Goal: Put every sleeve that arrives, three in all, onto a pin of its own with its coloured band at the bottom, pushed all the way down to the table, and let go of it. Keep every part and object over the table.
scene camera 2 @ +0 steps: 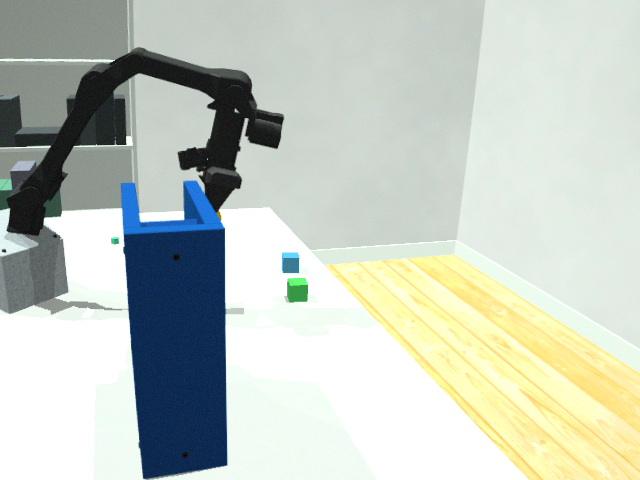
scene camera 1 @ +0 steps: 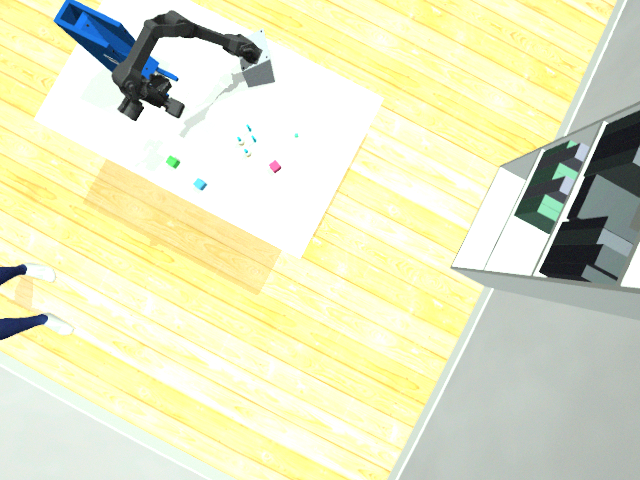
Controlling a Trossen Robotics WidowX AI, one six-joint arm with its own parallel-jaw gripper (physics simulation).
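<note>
My gripper (scene camera 2: 216,207) points down above the table, behind the blue chute in the scene camera 2 view. It is shut on a sleeve, of which a small yellow-orange part (scene camera 2: 219,215) shows at the fingertips; the rest is hidden. In the scene camera 1 view the arm hides the fingers and the held sleeve. Two bare teal pins (scene camera 1: 248,127) (scene camera 1: 253,138) stand right of the gripper in that view. Two more teal pins (scene camera 1: 239,138) (scene camera 1: 246,150) have cream sleeves (scene camera 1: 241,142) (scene camera 1: 248,153) at them. The bands of these sleeves are too small to make out.
The tall blue chute (scene camera 1: 98,38) (scene camera 2: 178,351) stands beside the arm. A green cube (scene camera 1: 172,162) (scene camera 2: 297,290), a blue cube (scene camera 1: 200,184) (scene camera 2: 290,262), a magenta cube (scene camera 1: 275,166) and a small teal cube (scene camera 1: 296,135) (scene camera 2: 115,240) lie on the white table (scene camera 1: 330,118).
</note>
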